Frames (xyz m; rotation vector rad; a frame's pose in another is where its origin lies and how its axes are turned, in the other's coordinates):
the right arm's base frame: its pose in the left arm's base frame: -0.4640 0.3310 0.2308 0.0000 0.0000 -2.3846
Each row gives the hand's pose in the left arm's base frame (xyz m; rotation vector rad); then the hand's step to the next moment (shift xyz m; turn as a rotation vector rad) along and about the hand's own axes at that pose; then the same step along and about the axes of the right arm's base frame.
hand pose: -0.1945 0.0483 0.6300 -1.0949 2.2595 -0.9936
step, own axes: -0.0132 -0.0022 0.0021 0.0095 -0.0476 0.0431
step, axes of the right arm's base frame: -0.0135 0.0006 0.0013 -0.0014 0.0645 0.0076
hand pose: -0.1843 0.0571 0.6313 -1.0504 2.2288 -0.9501
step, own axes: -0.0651 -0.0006 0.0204 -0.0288 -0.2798 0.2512
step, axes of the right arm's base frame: -0.0680 0.0034 -0.0036 -0.0903 0.3616 0.0576
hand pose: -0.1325 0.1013 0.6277 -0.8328 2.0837 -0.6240
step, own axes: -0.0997 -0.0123 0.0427 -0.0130 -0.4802 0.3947
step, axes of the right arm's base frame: -0.1029 0.0162 0.0326 -0.1064 0.6041 0.1016
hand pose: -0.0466 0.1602 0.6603 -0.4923 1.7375 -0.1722
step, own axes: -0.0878 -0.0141 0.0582 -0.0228 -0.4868 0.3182
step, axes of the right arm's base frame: -0.0749 0.0260 0.0707 -0.0458 0.5653 0.1305
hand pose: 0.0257 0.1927 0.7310 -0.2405 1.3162 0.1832
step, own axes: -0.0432 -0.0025 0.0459 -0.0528 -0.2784 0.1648
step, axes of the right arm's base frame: -0.0311 0.0150 0.0528 -0.0043 0.3090 0.1092
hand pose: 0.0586 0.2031 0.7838 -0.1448 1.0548 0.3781
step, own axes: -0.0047 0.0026 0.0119 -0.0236 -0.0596 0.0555
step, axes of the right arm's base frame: -0.0082 0.0011 0.0101 -0.0112 0.0716 0.0440
